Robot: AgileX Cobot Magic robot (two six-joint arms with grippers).
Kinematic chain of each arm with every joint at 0, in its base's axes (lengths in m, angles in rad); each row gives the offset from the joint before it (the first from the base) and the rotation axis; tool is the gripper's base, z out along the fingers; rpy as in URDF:
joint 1: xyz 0 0 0.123 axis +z
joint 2: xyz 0 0 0 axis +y
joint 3: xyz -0.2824 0 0.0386 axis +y
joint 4: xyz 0.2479 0 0.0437 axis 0.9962 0 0.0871
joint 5: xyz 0 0 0 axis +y
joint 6: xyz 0.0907 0 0.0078 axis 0.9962 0 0.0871
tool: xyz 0 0 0 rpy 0 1.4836 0
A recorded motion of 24 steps. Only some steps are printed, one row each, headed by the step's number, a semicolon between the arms.
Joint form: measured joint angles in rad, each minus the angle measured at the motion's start. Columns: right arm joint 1, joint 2, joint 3, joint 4, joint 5, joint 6; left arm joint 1, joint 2, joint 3, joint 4, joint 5, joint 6.
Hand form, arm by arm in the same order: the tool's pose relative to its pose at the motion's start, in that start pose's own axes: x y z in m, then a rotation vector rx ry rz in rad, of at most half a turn. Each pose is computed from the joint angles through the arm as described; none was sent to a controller.
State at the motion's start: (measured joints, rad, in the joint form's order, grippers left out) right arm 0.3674 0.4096 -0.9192 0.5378 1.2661 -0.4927; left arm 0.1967 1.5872 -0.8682 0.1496 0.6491 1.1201
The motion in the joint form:
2: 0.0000 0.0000 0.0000 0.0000 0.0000 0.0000; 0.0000 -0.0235 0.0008 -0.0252 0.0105 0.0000
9: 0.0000 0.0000 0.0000 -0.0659 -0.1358 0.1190; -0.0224 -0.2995 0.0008 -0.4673 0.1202 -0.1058
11: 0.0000 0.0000 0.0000 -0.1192 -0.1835 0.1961; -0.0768 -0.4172 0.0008 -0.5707 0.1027 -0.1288
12: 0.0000 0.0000 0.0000 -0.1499 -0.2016 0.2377; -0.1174 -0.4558 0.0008 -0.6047 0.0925 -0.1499
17: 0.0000 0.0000 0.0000 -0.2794 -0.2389 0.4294; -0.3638 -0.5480 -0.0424 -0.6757 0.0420 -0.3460
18: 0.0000 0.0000 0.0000 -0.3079 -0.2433 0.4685; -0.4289 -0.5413 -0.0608 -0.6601 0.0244 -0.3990
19: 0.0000 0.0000 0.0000 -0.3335 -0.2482 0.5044; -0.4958 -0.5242 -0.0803 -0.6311 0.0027 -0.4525
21: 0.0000 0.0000 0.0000 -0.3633 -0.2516 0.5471; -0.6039 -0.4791 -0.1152 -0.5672 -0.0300 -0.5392
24: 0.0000 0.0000 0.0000 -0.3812 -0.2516 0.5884; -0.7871 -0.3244 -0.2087 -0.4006 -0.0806 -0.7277
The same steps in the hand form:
2: 0.0000 0.0000 0.0000 0.0000 0.0000 0.0000; -0.0004 -0.0011 -0.0067 -0.0052 -0.0168 -0.0219
9: -0.0083 -0.0106 -0.0010 0.1128 -0.0975 0.0948; -0.0188 -0.0239 -0.0891 0.0007 -0.3763 -0.4183
11: -0.0103 -0.0164 -0.0020 0.1723 -0.1270 0.1493; -0.0295 -0.0371 -0.1254 -0.0520 -0.5350 -0.4478
12: -0.0107 -0.0192 -0.0027 0.2022 -0.1371 0.1773; -0.0363 -0.0445 -0.1382 -0.0574 -0.5983 -0.4497
17: -0.0096 -0.0296 -0.0054 0.3117 -0.1587 0.3098; -0.0723 -0.0772 -0.1882 0.0151 -0.8394 -0.4551
18: -0.0091 -0.0317 -0.0061 0.3347 -0.1622 0.3355; -0.0824 -0.0826 -0.1951 0.0380 -0.8678 -0.4430
19: -0.0088 -0.0335 -0.0068 0.3555 -0.1672 0.3589; -0.0939 -0.0874 -0.1998 0.0567 -0.8853 -0.4247
21: -0.0083 -0.0357 -0.0077 0.3792 -0.1718 0.3872; -0.1151 -0.0954 -0.2038 0.0849 -0.8954 -0.3852
24: -0.0078 -0.0369 -0.0081 0.3920 -0.1763 0.4199; -0.1675 -0.1097 -0.1989 0.1237 -0.8603 -0.3154

